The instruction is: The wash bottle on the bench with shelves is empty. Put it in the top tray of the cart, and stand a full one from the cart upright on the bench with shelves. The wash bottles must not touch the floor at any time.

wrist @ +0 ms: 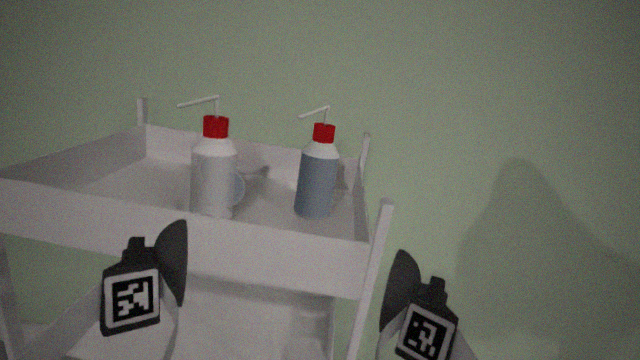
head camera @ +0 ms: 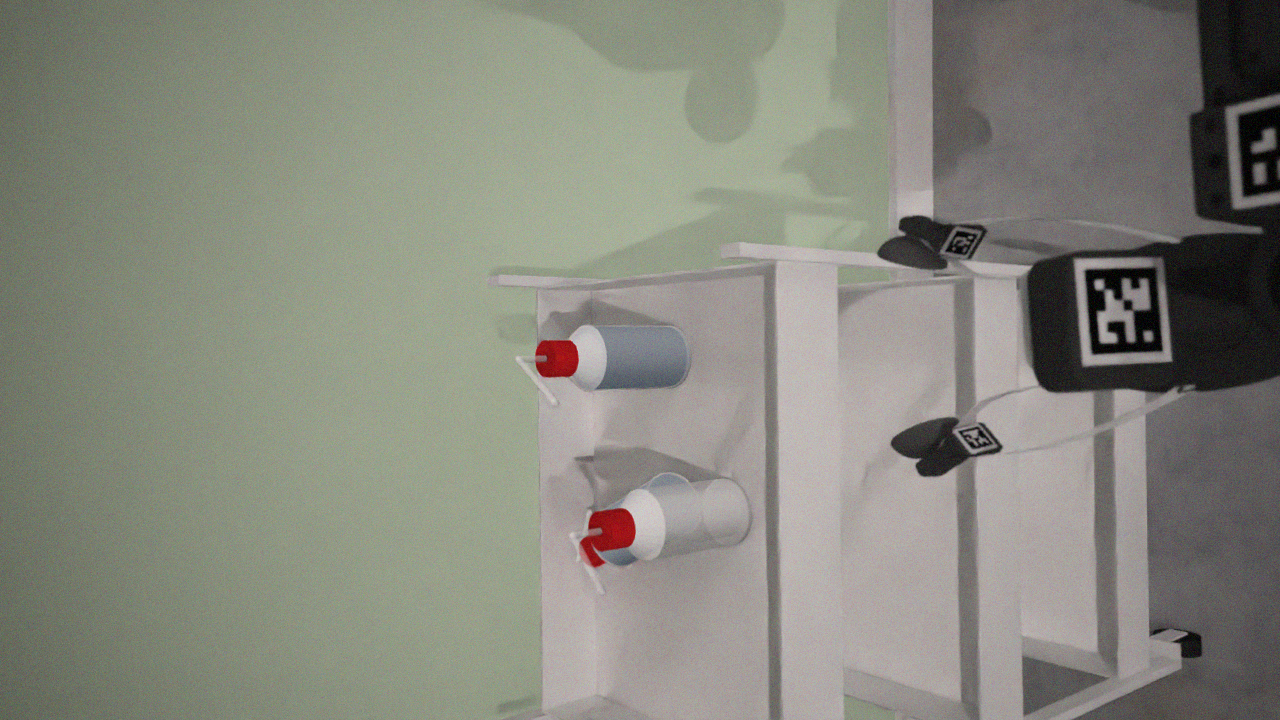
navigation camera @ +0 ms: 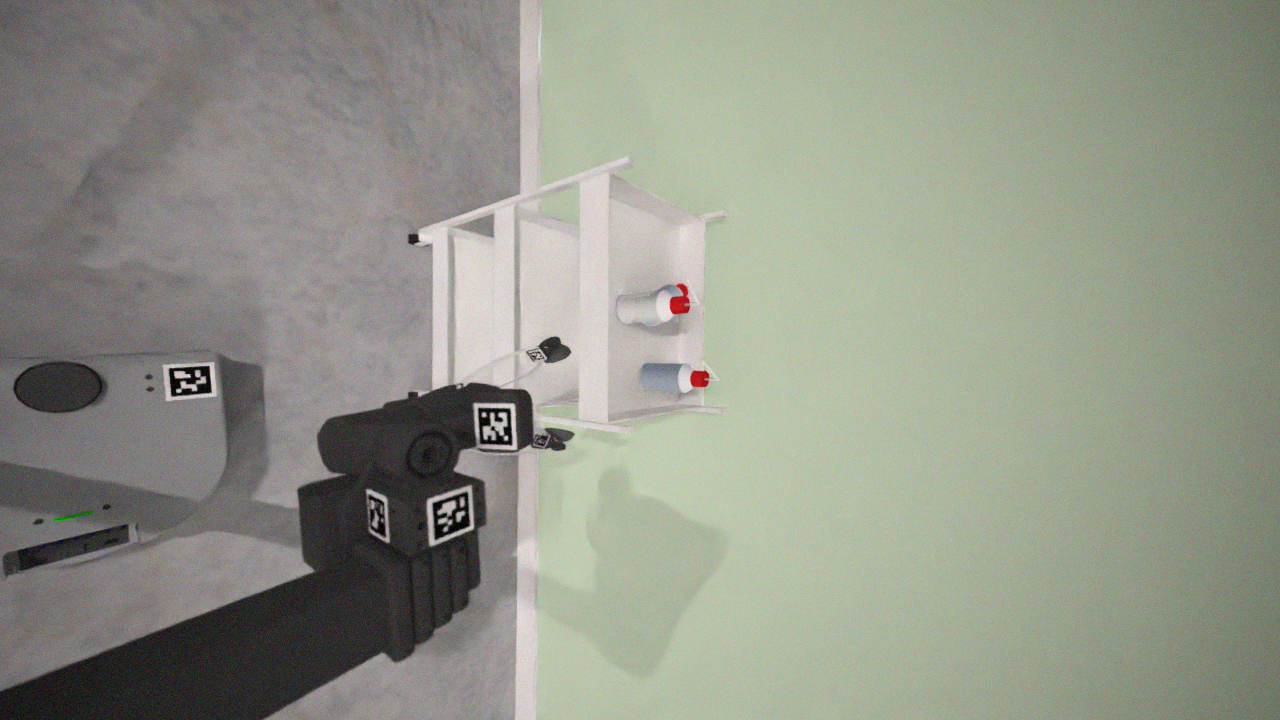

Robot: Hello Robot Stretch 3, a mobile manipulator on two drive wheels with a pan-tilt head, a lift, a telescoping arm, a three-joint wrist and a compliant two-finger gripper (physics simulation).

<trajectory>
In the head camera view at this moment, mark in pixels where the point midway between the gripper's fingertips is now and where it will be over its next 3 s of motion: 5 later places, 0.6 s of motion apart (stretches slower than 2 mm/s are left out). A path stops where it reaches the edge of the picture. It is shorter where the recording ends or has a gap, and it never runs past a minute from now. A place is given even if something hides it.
The gripper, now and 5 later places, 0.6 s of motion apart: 896, 348; 894, 351; 827, 357; 741, 365; 670, 371; 638, 374
</trajectory>
